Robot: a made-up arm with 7 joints.
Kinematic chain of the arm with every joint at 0, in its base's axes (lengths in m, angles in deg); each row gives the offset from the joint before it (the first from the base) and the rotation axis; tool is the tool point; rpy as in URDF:
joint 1: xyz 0 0 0.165 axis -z
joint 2: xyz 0 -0.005 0.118 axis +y
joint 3: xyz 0 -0.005 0.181 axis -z
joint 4: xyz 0 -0.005 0.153 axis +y
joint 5: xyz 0 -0.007 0.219 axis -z
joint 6: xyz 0 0 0.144 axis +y
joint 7: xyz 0 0 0.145 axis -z
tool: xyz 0 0 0 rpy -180 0 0
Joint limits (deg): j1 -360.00..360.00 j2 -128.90..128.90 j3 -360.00..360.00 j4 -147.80..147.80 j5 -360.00..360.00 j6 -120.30..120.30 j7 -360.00..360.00
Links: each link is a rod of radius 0.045 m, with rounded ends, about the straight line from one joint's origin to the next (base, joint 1, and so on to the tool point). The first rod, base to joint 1, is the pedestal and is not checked.
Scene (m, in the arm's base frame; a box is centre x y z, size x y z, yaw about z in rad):
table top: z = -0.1
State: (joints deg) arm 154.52 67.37 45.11 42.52 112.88 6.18 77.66
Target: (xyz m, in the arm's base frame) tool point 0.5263 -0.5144 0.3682
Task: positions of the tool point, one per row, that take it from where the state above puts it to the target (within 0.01 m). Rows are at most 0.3 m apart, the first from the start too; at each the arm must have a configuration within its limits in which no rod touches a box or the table.
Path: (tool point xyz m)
1: -0.7253 -0.2999 0.3347
2: -0.5968 -0.5016 0.3210
3: -0.4068 -0.6575 0.3141
4: -0.1721 -0.7461 0.3151
5: 0.0821 -0.7528 0.3245
6: 0.3253 -0.6730 0.3423
7: 0.5263 -0.5144 0.3682

